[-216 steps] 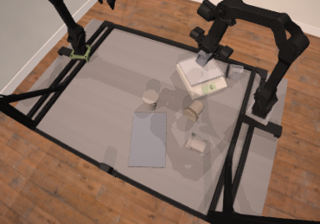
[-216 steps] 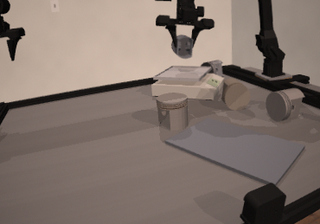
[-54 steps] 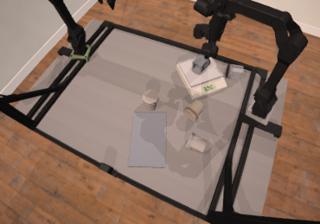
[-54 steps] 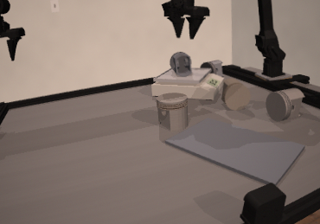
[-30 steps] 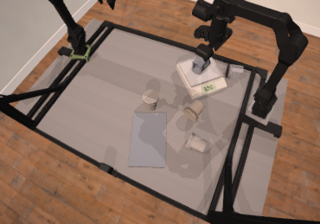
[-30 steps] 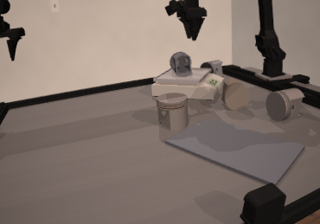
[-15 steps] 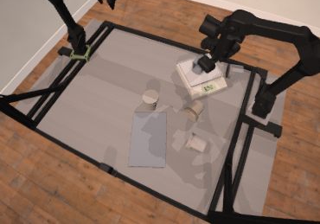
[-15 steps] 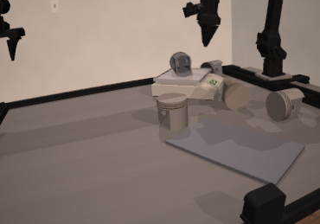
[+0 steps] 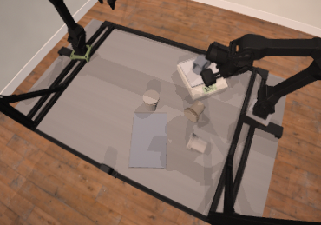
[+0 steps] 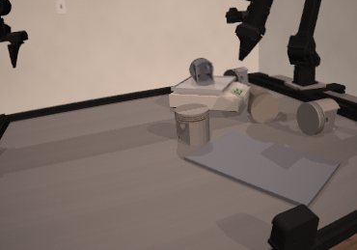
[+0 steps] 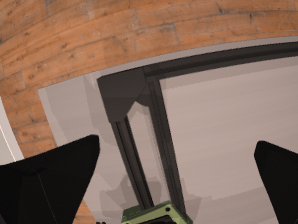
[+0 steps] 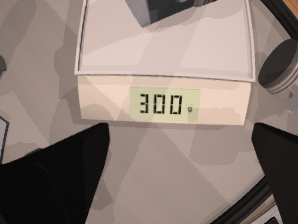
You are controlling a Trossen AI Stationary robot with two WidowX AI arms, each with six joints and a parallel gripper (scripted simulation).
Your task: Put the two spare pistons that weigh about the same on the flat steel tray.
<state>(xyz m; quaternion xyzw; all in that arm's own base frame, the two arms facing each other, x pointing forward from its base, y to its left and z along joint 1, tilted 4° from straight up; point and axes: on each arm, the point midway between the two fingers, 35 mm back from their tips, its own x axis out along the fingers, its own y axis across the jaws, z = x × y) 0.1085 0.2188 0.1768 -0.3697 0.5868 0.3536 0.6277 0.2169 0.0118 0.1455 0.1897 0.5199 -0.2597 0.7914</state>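
The dark piston is 9 cm ahead of my right hand, 10 cm to the left of it and 7 cm below it. From my right hand the other things lie so: weighing scale (8 cm ahead, 8 cm to the left, 13 cm below); then flat steel tray (31 cm behind, 19 cm to the left, 16 cm below).
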